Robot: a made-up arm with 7 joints. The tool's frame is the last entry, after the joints. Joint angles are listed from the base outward.
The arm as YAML. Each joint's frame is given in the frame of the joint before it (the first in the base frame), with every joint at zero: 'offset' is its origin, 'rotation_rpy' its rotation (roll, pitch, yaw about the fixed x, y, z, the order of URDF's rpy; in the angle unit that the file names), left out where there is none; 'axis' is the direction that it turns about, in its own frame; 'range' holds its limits. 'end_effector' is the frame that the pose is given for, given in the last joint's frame.
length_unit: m
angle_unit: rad
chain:
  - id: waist
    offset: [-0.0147, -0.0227, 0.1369]
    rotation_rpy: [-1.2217, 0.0, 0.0]
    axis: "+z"
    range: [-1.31, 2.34]
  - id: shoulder
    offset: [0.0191, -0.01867, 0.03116]
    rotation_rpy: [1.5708, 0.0, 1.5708]
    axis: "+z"
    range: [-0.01, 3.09]
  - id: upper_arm
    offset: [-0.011, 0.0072, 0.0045]
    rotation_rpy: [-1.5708, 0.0, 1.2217]
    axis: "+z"
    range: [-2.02, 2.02]
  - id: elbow
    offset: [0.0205, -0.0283, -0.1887]
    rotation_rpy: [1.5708, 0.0, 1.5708]
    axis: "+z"
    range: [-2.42, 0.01]
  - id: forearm
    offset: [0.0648, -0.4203, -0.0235]
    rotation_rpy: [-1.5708, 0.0, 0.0]
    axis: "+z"
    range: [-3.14, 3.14]
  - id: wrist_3
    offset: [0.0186, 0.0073, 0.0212]
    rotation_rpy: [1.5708, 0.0, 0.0]
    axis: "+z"
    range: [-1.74, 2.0]
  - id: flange
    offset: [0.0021, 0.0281, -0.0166]
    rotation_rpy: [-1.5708, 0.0, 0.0]
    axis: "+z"
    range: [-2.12, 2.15]
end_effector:
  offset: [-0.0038, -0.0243, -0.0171]
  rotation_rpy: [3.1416, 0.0, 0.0]
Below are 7 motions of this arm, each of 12 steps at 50 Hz.
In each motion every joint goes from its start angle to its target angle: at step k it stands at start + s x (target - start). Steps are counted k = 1, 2, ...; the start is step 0. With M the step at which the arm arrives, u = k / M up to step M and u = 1 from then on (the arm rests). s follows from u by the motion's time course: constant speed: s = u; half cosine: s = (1 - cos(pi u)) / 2; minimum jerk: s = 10 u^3 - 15 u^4 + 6 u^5.
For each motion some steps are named. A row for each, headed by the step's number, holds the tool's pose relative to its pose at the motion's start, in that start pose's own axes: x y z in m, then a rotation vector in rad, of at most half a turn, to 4 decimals.
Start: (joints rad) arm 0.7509 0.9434 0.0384 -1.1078 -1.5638 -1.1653 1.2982
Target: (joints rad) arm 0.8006 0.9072 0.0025 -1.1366 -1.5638 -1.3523 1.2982
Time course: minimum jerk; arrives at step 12
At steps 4, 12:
4: 0.0013 -0.0040 0.0082 0.0526 -0.0141 -0.0030
12: 0.0055 -0.0208 0.0387 0.2494 -0.0697 -0.0149

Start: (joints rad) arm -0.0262 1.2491 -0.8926 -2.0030 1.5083 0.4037 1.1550
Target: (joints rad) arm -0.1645 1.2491 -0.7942 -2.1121 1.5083 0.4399 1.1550
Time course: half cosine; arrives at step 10
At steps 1, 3, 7, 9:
1: 0.0003 -0.0026 -0.0004 0.0038 0.0005 0.0048
3: 0.0026 -0.0213 -0.0036 0.0317 0.0045 0.0407
7: 0.0154 -0.0795 -0.0175 0.1187 0.0171 0.1606
9: 0.0209 -0.0965 -0.0228 0.1446 0.0210 0.1988

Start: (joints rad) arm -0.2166 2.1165 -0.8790 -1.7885 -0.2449 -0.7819 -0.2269
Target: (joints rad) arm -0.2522 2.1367 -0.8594 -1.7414 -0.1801 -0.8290 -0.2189
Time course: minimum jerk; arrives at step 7
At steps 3, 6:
3: 0.0065 0.0046 -0.0109 -0.0181 0.0155 -0.0058
6: 0.0166 0.0124 -0.0294 -0.0499 0.0410 -0.0138

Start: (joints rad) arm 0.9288 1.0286 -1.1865 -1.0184 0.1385 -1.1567 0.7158
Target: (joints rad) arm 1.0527 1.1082 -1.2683 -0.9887 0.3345 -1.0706 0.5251
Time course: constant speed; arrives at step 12
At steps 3, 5, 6, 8, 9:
3: 0.0117 -0.0136 -0.0214 -0.0570 0.0340 -0.0017
5: 0.0187 -0.0230 -0.0357 -0.0941 0.0591 -0.0023
6: 0.0220 -0.0278 -0.0429 -0.1124 0.0723 -0.0024
8: 0.0282 -0.0377 -0.0572 -0.1484 0.1002 -0.0024
9: 0.0310 -0.0427 -0.0643 -0.1661 0.1148 -0.0023

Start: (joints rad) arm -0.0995 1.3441 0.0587 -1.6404 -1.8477 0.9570 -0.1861
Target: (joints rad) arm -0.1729 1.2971 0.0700 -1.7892 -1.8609 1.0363 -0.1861
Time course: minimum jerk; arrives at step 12
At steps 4, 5, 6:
4: 0.0049 0.0133 0.0093 -0.0056 0.0446 -0.0308
5: 0.0085 0.0218 0.0153 -0.0091 0.0739 -0.0509
6: 0.0129 0.0314 0.0220 -0.0129 0.1068 -0.0733

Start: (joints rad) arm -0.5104 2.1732 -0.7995 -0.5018 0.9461 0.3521 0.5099
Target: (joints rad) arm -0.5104 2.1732 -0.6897 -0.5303 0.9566 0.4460 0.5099
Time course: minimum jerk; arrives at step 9
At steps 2, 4, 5, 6, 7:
2: -0.0014 -0.0009 -0.0004 0.0007 0.0034 -0.0079
4: -0.0073 -0.0046 -0.0020 0.0042 0.0178 -0.0405
5: -0.0113 -0.0069 -0.0032 0.0069 0.0271 -0.0614
6: -0.0149 -0.0088 -0.0043 0.0097 0.0357 -0.0801
7: -0.0175 -0.0101 -0.0051 0.0118 0.0418 -0.0933

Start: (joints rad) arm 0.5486 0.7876 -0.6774 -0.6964 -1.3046 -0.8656 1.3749
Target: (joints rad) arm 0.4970 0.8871 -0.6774 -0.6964 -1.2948 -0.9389 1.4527
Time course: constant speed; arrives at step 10
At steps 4, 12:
4: 0.0017 0.0138 -0.0217 -0.0082 0.0143 -0.0206
12: 0.0034 0.0329 -0.0556 -0.0221 0.0349 -0.0531

